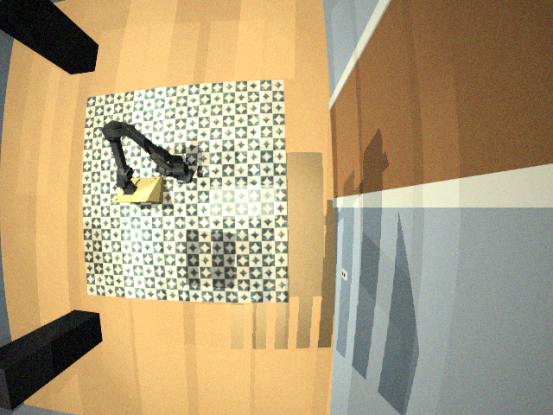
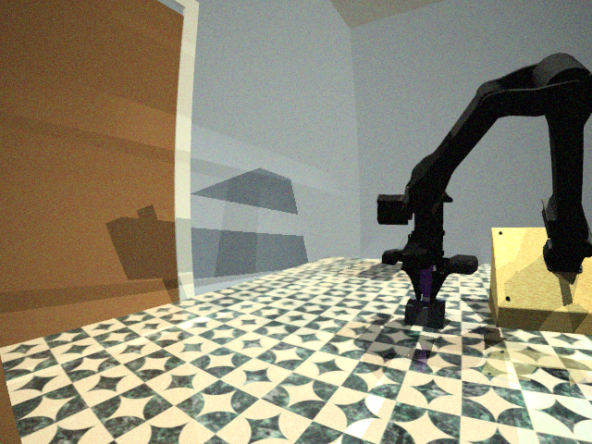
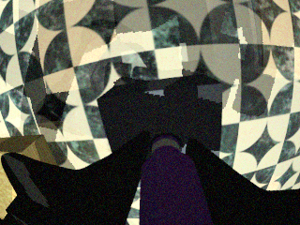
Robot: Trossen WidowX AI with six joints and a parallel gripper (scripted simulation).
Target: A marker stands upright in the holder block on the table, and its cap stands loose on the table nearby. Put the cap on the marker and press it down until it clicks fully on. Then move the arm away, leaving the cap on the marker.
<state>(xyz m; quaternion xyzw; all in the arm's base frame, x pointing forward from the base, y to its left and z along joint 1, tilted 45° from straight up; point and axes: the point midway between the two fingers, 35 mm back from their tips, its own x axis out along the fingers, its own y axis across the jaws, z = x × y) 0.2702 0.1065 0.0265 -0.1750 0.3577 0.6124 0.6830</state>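
My gripper tip is 2 cm above the grey holder block. Round my gripper tip: purple cap 5 cm above, 1 cm to the right.
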